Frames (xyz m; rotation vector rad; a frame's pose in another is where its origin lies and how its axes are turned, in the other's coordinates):
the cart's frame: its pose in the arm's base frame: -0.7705 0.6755 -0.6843 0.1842 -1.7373 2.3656
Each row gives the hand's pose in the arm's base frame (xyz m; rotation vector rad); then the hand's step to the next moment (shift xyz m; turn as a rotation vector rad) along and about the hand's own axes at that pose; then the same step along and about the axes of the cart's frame.
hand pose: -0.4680 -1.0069 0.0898 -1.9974 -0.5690 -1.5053
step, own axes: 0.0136 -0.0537 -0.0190 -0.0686 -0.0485 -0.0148
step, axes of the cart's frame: 0.0512 -0.0226 -0.0173 0.0494 0.0565 -0.0405
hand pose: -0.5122 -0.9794 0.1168 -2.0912 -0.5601 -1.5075
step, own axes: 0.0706 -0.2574 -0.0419 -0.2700 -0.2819 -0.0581
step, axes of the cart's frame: 0.1991 -0.1240 -0.1340 0.2561 0.2011 -0.2230
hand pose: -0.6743 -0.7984 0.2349 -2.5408 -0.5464 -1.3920
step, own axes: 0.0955 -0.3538 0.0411 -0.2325 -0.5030 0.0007
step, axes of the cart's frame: 0.1071 -0.1398 -0.3240 0.3014 0.1424 -0.4427
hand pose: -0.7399 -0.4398 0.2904 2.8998 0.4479 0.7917
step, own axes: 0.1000 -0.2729 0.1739 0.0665 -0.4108 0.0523
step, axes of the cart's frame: -0.1063 0.0316 -0.3200 0.0397 -0.0347 -0.4161
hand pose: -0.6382 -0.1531 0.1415 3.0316 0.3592 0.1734
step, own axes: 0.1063 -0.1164 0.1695 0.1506 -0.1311 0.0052
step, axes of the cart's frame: -0.1198 0.0970 -0.1727 -0.0994 -0.0719 -0.1576
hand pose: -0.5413 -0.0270 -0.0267 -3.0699 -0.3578 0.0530
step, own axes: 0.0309 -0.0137 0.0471 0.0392 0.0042 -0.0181
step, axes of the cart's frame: -0.0326 0.0314 -0.0362 -0.0347 -0.0260 0.0004
